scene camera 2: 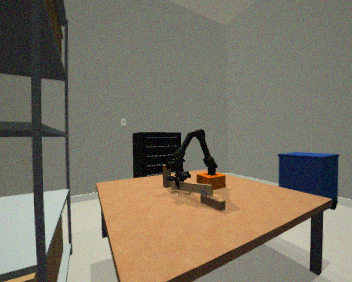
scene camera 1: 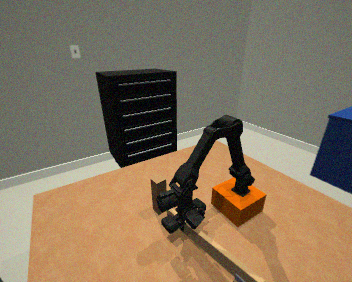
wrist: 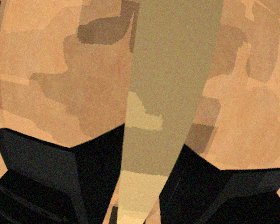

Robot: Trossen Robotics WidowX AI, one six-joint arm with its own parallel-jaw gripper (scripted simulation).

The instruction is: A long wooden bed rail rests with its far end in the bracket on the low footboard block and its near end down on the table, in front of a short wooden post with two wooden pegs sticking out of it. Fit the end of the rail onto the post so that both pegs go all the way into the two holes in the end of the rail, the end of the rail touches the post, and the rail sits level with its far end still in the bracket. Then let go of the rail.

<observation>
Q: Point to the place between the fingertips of the gripper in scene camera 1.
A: At 184, 229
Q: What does the gripper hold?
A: A wooden bed rail.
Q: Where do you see a wooden bed rail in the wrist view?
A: At 173, 53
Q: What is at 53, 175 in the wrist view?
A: The gripper.
</observation>
